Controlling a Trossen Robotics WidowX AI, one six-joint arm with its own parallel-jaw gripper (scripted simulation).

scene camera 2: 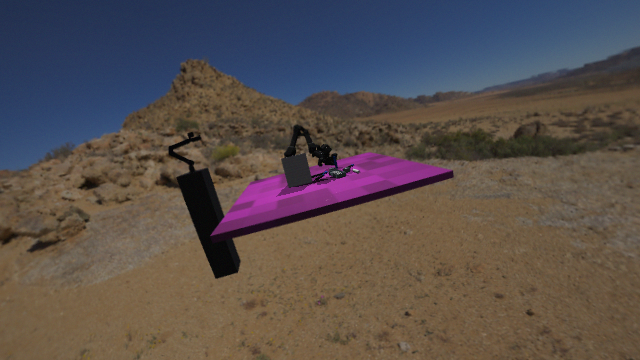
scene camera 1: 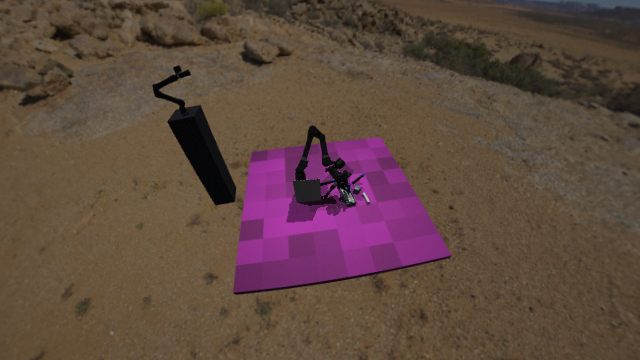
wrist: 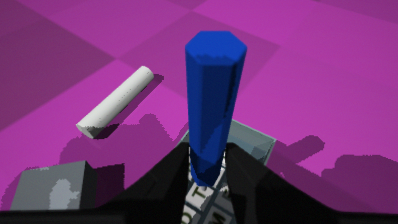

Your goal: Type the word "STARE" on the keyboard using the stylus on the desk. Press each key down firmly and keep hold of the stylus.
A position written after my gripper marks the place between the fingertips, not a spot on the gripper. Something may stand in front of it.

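The wrist view shows my gripper (wrist: 207,150), with a blue stylus (wrist: 214,59) and a grey block (wrist: 68,186) also visible.
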